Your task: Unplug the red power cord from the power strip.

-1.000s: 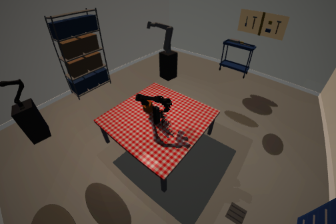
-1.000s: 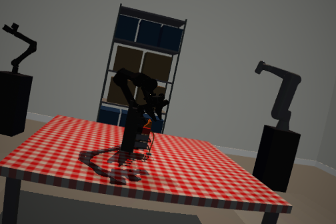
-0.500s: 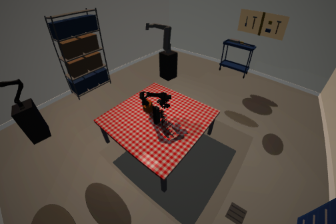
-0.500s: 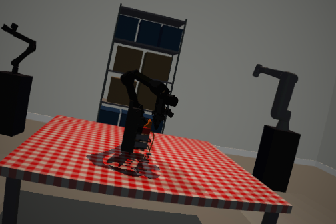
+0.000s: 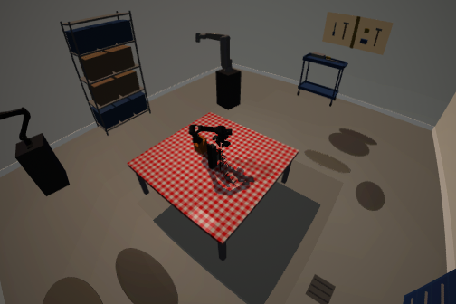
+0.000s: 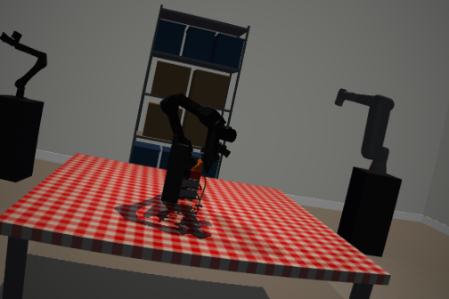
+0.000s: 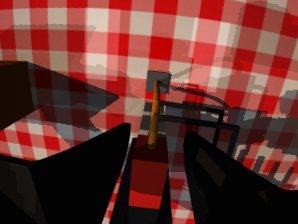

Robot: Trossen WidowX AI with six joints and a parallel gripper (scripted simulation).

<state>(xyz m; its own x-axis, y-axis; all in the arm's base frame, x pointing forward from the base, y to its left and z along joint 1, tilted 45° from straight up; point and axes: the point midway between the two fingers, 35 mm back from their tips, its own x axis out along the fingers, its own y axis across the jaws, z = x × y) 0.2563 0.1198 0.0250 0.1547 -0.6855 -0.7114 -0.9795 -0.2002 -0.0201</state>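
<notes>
The red plug is 60 mm to the right of my gripper tip, 10 mm below it and 10 mm ahead of it.
</notes>
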